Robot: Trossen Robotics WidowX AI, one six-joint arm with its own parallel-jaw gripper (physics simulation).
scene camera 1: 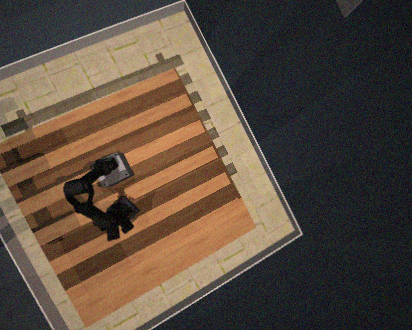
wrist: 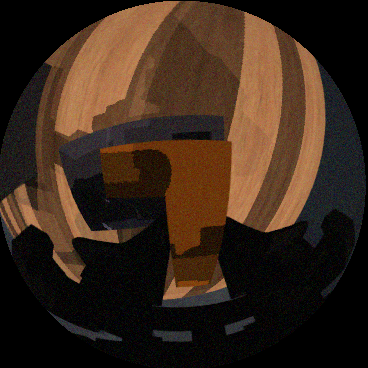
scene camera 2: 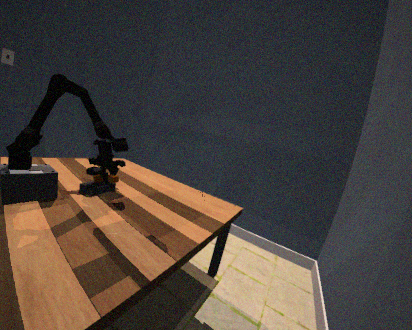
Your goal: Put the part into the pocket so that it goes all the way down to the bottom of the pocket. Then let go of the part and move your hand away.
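Frame: origin at the arm's base, x ahead, y left, z up, level; metres.
Seen in the pictures: gripper, between the fingertips: point(wrist: 188, 212) point(scene camera 2: 109, 183); arm's base, origin of its link: point(scene camera 1: 111, 164) point(scene camera 2: 19, 167).
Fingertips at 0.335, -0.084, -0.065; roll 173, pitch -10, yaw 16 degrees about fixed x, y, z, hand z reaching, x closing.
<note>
Pixels of each thing's top centre, then the offset from my fingertips to it, as dx, dy, dz. Level surfaces: height alone.
- orange L-shaped part, centre of its top: point(wrist: 178, 267) point(scene camera 2: 106, 173) -0.020, +0.001, +0.052
- dark grey block with the pocket, centre of its top: point(wrist: 138, 182) point(scene camera 2: 98, 183) point(scene camera 1: 125, 209) -0.046, +0.020, -0.003
- striped-looking wooden table, height of its surface: dz -0.039
An orange L-shaped part point(scene camera 2: 114, 179) point(wrist: 197, 185) is between the fingers of my gripper point(scene camera 2: 104, 173) point(wrist: 188, 212), which is shut on it. The dark grey block with the pocket point(scene camera 2: 90, 189) point(wrist: 145, 131) point(scene camera 1: 131, 205) lies on the table under the part. In the wrist view the part covers much of the block, and its right edge reaches slightly past the block's right edge. Dark pocket opening shows below the short arm and at the block's upper right. In scene camera 2 the part is above the block; whether its underside touches the block is hidden.
The arm's grey base box point(scene camera 1: 125, 169) point(scene camera 2: 30, 187) stands on the striped-looking wooden table point(scene camera 1: 165, 255) point(scene camera 2: 125, 250). Bands of shadow cross the table top. The table's right corner and a dark leg point(scene camera 2: 219, 252) show in scene camera 2.
</note>
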